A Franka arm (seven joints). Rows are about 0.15 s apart.
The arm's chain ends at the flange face. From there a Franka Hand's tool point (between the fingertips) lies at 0.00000 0.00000 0.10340 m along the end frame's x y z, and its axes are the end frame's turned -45 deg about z.
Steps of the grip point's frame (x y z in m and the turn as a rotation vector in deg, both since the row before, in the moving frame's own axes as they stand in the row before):
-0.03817 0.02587 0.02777 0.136 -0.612 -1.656
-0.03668 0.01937 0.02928 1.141 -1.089 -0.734
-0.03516 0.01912 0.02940 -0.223 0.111 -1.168
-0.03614 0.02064 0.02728 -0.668 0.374 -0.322
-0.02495 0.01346 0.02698 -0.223 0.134 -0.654
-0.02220 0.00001 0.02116 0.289 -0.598 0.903
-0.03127 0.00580 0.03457 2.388 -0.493 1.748
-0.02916 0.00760 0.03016 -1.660 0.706 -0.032
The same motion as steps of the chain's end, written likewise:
-0.00775 0.04466 0.02778 -0.337 -0.529 -1.656
-0.00939 0.03968 0.02932 0.037 -1.577 -0.734
-0.01177 0.03824 0.02940 -0.079 0.236 -1.168
-0.01229 0.03978 0.02729 -0.208 0.737 -0.322
-0.00858 0.02705 0.02698 -0.063 0.252 -0.654
-0.01456 0.01532 0.02117 -0.218 -0.627 0.903
-0.01437 0.02869 0.03466 1.340 -2.037 1.748
-0.01826 0.02478 0.03021 -0.675 1.673 -0.032

